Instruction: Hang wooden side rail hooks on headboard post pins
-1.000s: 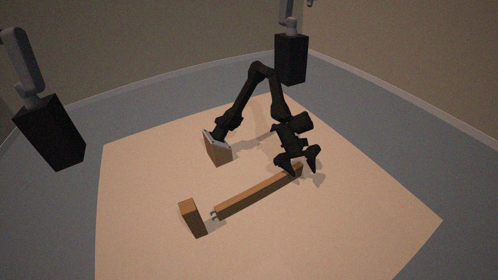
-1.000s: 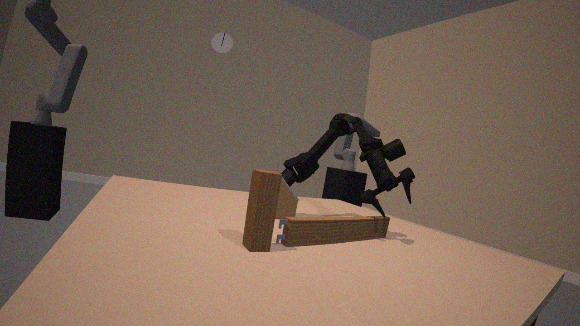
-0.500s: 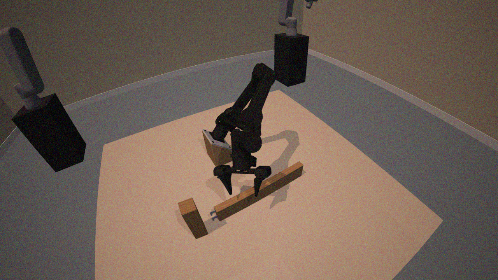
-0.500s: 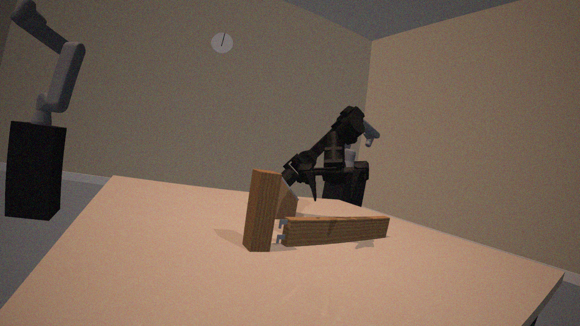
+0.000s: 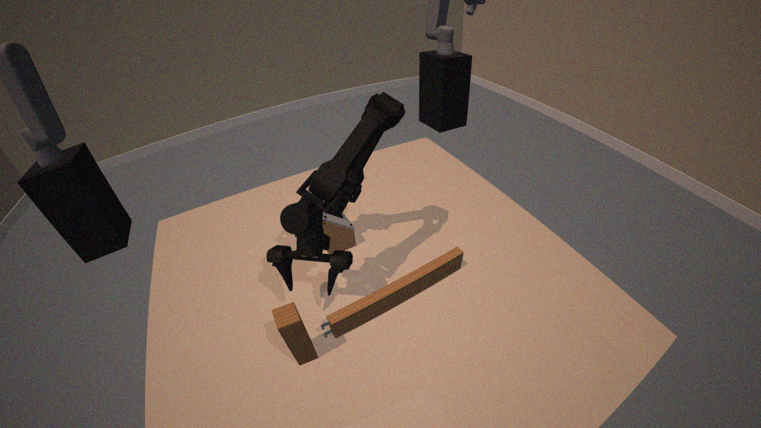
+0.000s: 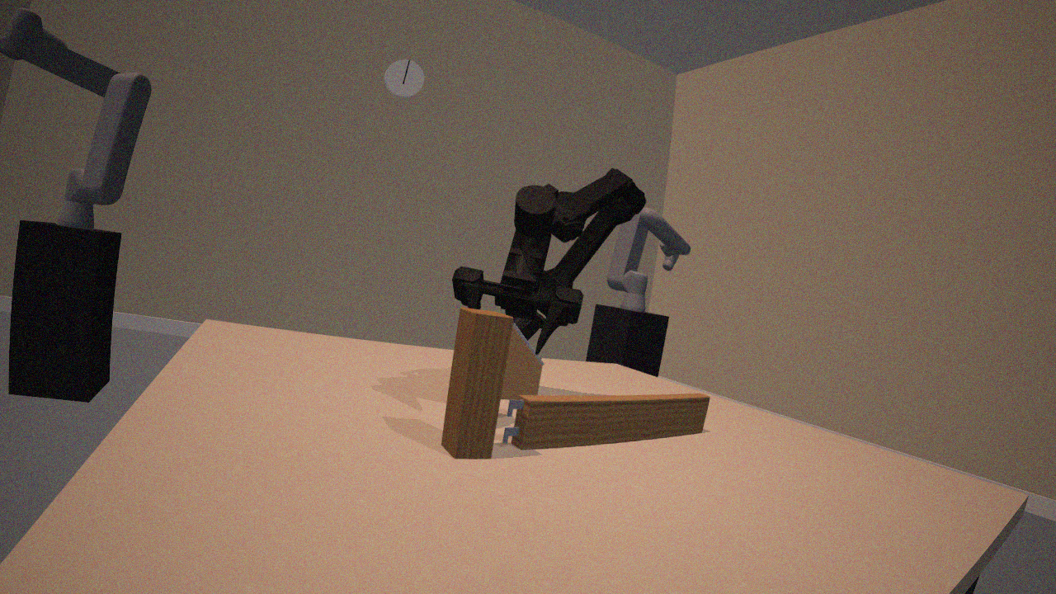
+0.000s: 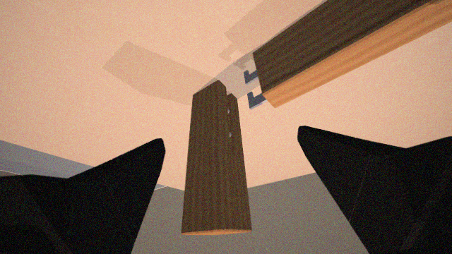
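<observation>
My gripper tip is now 7 cm short of the headboard post, 7 cm to the left of it and 4 cm above it.
</observation>
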